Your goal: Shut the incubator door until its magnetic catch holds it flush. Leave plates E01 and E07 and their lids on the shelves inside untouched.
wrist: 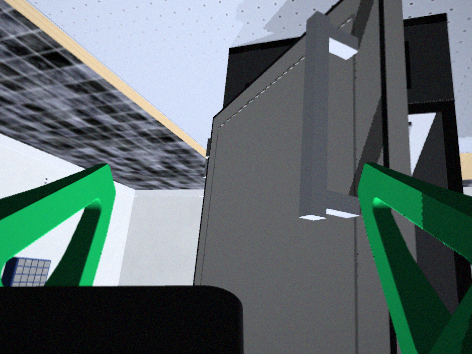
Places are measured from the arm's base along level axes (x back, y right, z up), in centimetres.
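Pixels of known places: gripper, between the fingertips: (236, 177).
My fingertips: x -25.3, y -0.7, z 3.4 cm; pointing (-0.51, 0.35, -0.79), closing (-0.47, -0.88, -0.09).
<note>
For each thing: its top centre in the pictures, then the offset to it from my fingertips. "spot": a spot on its surface instead. Level surfaces: height alone.
- incubator door, a spot on its surface: (265, 175) spot: dx -19.5, dy +7.8, dz -6.5 cm
- dark incubator body, a spot on its surface: (430, 65) spot: dx -35.3, dy -7.9, dz -25.8 cm
- perforated pale panel, height of its surface: dz -33.8 cm
- dark tiled surface with a wooden edge, height of its surface: dz -35.1 cm
The incubator door (265, 175) is a tall grey panel in the middle of the wrist view, standing ajar. Its grey bar handle (316, 120) stands off the outer face, upright, left of the right green finger. The dark incubator body (430, 65) shows behind the door, with part of its opening at the right. My gripper (236, 177) is open, its two green fingers wide apart, and nothing is between them. The door and handle show beyond the fingertips; whether the right finger touches the door cannot be told. Plates E01 and E07 and their lids do not show.
A perforated pale panel (165, 55) spans the top behind the incubator. A dark tiled surface with a wooden edge (125, 90) runs diagonally at the upper left. A blue-edged gridded block (32, 271) shows through the left finger. Pale walls (160, 235) stand behind.
</note>
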